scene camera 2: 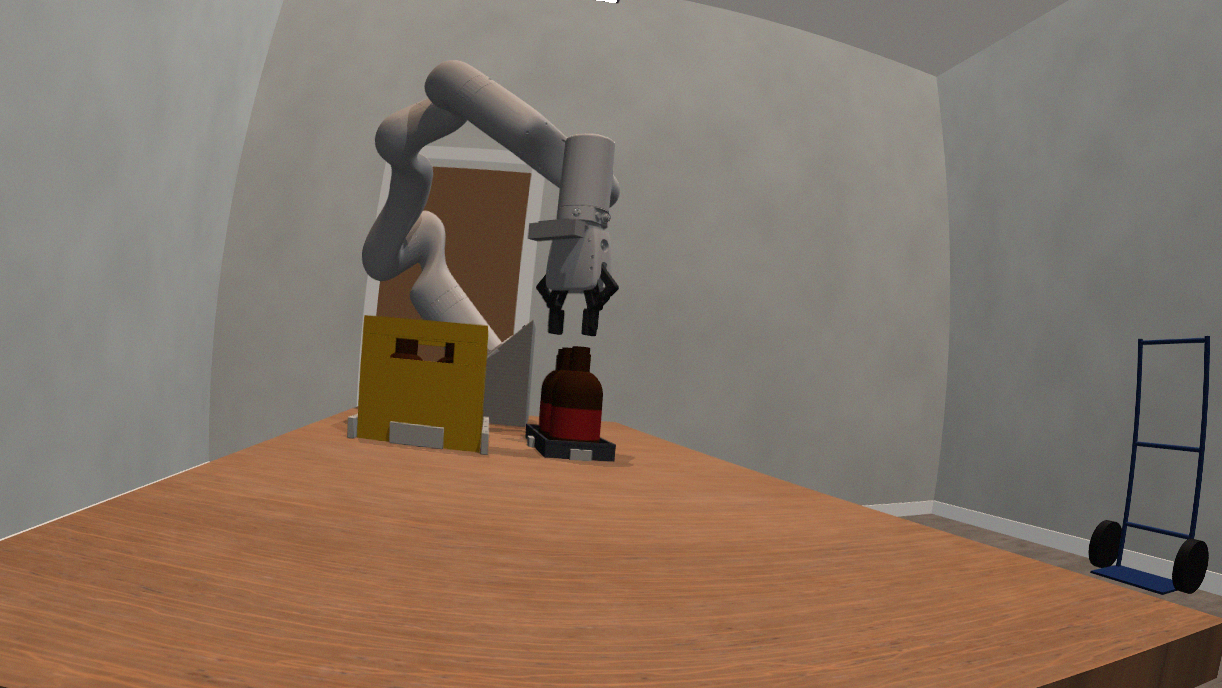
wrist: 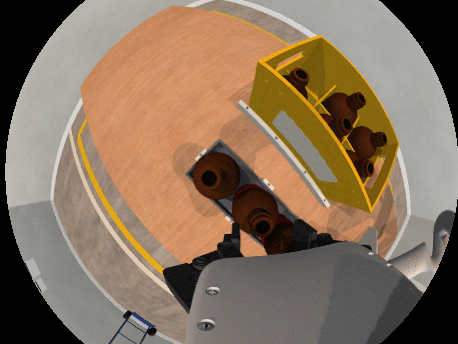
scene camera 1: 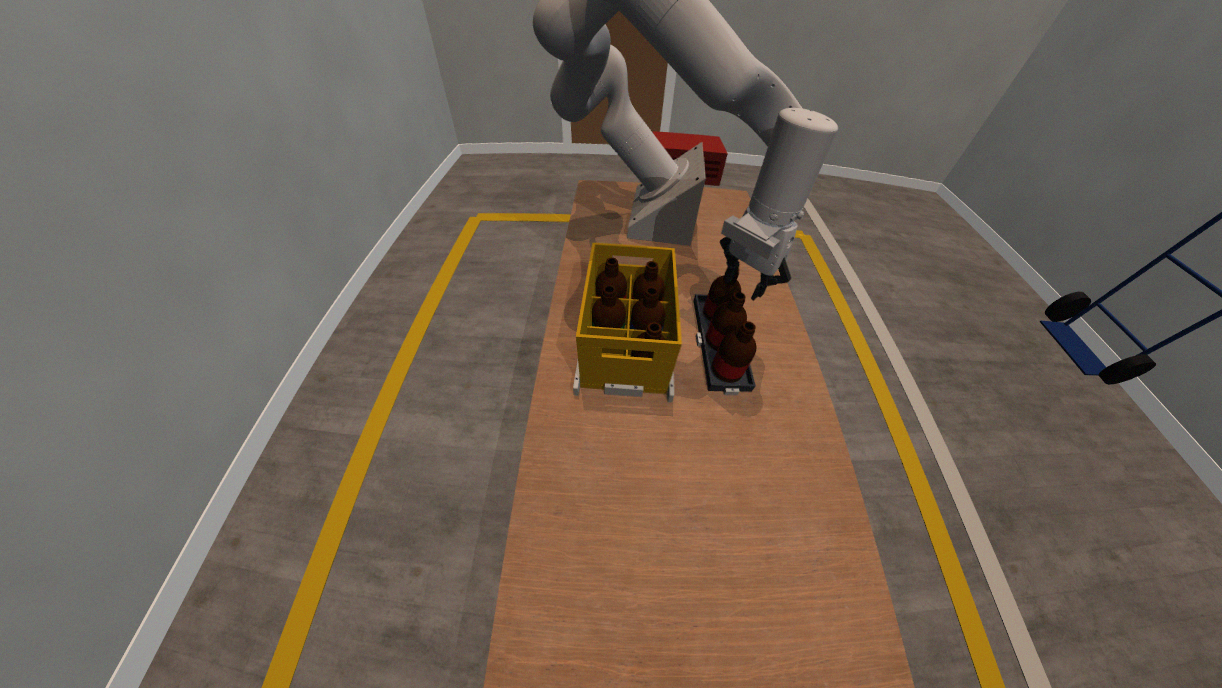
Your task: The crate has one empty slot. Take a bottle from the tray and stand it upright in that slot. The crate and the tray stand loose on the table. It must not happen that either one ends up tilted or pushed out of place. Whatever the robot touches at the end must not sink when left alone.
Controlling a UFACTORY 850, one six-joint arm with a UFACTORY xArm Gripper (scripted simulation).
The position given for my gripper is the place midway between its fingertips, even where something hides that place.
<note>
In view: my gripper (scene camera 2: 571, 334), a yellow crate (scene camera 2: 447, 395), a bottle (scene camera 1: 720, 292), a bottle (scene camera 1: 728, 316), a bottle (scene camera 2: 576, 411) and a bottle (scene camera 1: 611, 275).
The yellow crate also shows in the wrist view (wrist: 280, 105) and in scene camera 1 (scene camera 1: 604, 354). My gripper is seen too in the wrist view (wrist: 266, 234) and in scene camera 1 (scene camera 1: 742, 288).
</note>
